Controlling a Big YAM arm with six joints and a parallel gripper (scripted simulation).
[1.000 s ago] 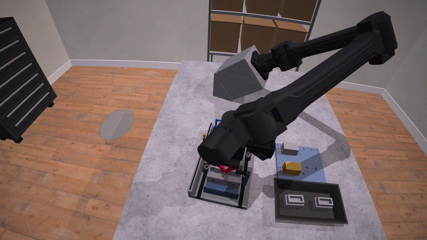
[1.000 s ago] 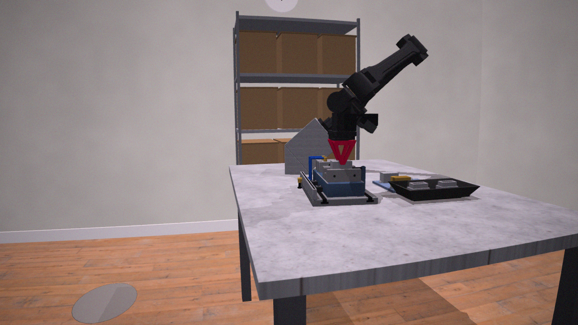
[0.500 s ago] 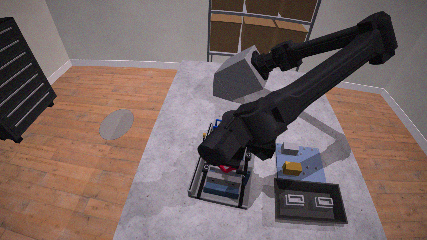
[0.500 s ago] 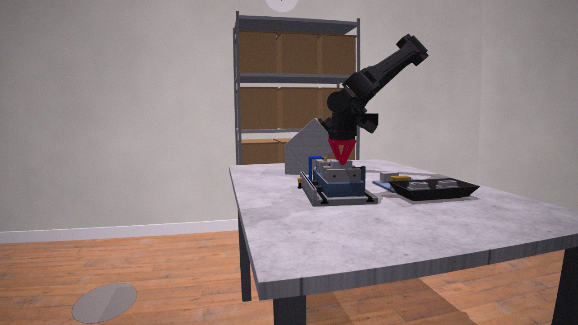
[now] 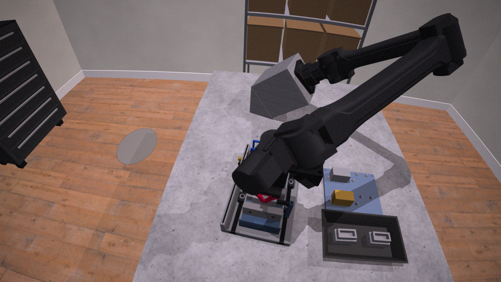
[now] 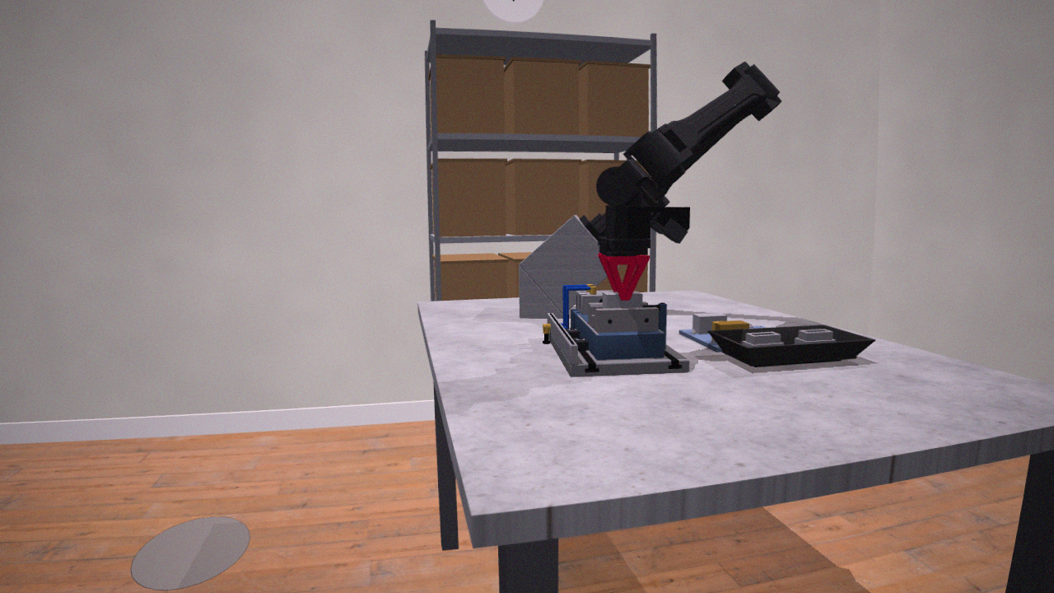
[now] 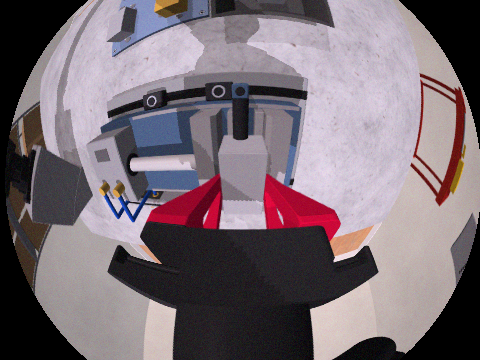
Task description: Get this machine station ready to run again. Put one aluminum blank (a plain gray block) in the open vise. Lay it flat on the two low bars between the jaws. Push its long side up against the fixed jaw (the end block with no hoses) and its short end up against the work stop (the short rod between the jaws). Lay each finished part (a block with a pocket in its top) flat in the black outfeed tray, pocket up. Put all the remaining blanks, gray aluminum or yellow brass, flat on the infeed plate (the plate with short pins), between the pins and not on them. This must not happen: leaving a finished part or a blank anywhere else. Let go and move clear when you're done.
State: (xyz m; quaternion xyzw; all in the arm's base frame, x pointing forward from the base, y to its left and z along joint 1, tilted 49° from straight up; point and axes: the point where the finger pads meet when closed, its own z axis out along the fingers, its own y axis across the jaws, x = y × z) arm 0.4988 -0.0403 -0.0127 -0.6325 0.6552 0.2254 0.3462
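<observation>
Now: the work stop rod 5 cm to the left of my hand and 3 cm below it. From my hand the other things lie so: yellow brass blank 10 cm behind, 23 cm to the left, 9 cm below; blue infeed plate 15 cm behind, 27 cm to the left, 11 cm below.
</observation>
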